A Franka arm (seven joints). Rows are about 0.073 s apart.
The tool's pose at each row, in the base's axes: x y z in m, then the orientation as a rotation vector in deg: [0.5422 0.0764 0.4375 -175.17 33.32 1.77]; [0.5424 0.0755 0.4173 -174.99 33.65 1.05]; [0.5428 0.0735 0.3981 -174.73 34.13 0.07]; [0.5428 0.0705 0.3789 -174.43 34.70 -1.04]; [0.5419 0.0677 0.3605 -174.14 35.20 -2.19]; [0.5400 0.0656 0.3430 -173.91 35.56 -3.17]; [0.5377 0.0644 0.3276 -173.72 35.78 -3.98]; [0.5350 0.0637 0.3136 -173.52 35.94 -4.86]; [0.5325 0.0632 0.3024 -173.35 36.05 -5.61]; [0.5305 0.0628 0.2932 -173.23 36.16 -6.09]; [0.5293 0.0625 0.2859 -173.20 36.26 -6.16]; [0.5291 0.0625 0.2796 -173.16 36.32 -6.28]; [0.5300 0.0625 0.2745 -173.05 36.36 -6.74]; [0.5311 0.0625 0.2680 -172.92 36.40 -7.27]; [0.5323 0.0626 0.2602 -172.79 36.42 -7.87]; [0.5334 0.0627 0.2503 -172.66 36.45 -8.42]
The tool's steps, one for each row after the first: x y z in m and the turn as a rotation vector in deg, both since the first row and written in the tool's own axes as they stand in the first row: [0.0010 0.0013 0.0202 0.21 0.43 0.22]; [0.0026 0.0035 0.0393 0.49 1.03 0.55]; [0.0042 0.0067 0.0584 0.81 1.70 0.93]; [0.0048 0.0101 0.0767 1.13 2.40 1.27]; [0.0043 0.0132 0.0941 1.38 3.00 1.52]; [0.0030 0.0156 0.1095 1.61 3.49 1.67]; [0.0011 0.0176 0.1235 1.86 4.03 1.79]; [-0.0008 0.0192 0.1347 2.07 4.49 1.87]; [-0.0023 0.0206 0.1439 2.20 4.78 1.95]; [-0.0031 0.0215 0.1512 2.22 4.82 2.02]; [-0.0031 0.0217 0.1575 2.26 4.90 2.06]; [-0.0022 0.0215 0.1626 2.40 5.18 2.10]; [-0.0010 0.0213 0.1691 2.56 5.50 2.13]; [0.0003 0.0209 0.1769 2.73 5.87 2.16]; [0.0015 0.0207 0.1868 2.89 6.20 2.19]
